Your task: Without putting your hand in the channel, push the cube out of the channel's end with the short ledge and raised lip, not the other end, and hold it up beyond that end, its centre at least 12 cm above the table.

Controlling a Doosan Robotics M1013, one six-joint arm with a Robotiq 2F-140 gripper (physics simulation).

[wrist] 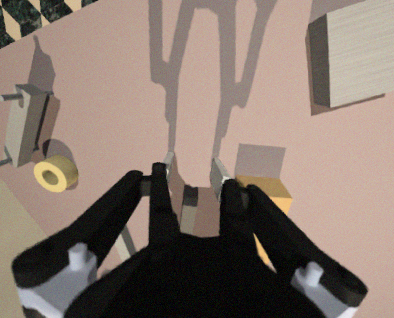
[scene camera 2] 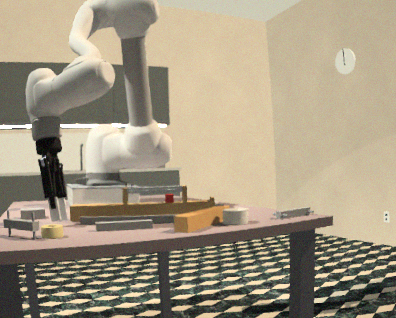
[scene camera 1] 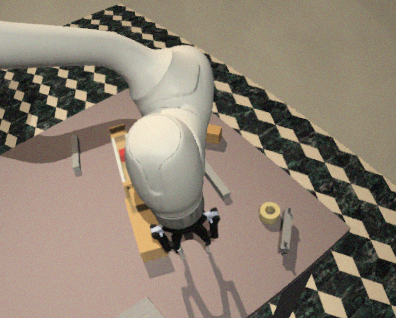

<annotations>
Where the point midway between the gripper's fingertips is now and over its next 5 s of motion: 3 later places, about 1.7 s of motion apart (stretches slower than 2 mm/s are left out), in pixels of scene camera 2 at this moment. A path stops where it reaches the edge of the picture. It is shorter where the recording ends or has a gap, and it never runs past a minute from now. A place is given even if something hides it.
My gripper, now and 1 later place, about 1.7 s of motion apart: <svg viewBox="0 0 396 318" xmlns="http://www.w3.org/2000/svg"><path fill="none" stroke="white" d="M60 220L43 204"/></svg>
</annotations>
